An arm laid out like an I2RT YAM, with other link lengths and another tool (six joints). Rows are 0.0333 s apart.
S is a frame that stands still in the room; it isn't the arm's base.
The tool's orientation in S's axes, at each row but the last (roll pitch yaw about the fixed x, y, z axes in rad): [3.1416, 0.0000, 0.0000]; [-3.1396, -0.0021, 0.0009]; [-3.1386, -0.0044, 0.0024]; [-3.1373, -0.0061, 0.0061]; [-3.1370, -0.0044, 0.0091]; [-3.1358, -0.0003, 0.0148]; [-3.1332, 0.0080, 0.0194]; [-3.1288, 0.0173, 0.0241]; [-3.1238, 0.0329, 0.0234]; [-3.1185, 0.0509, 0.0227]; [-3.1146, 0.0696, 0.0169]
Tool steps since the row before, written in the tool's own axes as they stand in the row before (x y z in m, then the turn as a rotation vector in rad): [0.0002, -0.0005, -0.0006, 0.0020, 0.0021, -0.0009]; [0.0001, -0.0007, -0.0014, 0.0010, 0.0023, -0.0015]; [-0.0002, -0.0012, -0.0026, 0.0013, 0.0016, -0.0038]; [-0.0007, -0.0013, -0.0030, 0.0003, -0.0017, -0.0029]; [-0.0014, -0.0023, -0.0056, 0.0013, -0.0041, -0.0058]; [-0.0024, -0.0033, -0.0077, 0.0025, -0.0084, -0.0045]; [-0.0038, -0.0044, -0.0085, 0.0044, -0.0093, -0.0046]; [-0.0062, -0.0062, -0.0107, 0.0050, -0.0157, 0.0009]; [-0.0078, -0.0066, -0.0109, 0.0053, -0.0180, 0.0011]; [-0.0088, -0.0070, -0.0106, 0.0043, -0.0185, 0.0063]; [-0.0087, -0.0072, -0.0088, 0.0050, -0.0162, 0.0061]
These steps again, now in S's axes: [0.0002, 0.0005, 0.0006, 0.0020, -0.0021, 0.0009]; [0.0001, 0.0007, 0.0014, 0.0010, -0.0023, 0.0015]; [-0.0002, 0.0012, 0.0026, 0.0013, -0.0016, 0.0038]; [-0.0007, 0.0013, 0.0030, 0.0003, 0.0017, 0.0029]; [-0.0014, 0.0023, 0.0056, 0.0012, 0.0041, 0.0058]; [-0.0025, 0.0032, 0.0077, 0.0024, 0.0084, 0.0045]; [-0.0038, 0.0043, 0.0086, 0.0043, 0.0093, 0.0046]; [-0.0062, 0.0059, 0.0109, 0.0046, 0.0158, -0.0008]; [-0.0076, 0.0062, 0.0113, 0.0048, 0.0181, -0.0010]; [-0.0084, 0.0066, 0.0112, 0.0036, 0.0187, -0.0061]; [-0.0082, 0.0068, 0.0096, 0.0043, 0.0164, -0.0060]
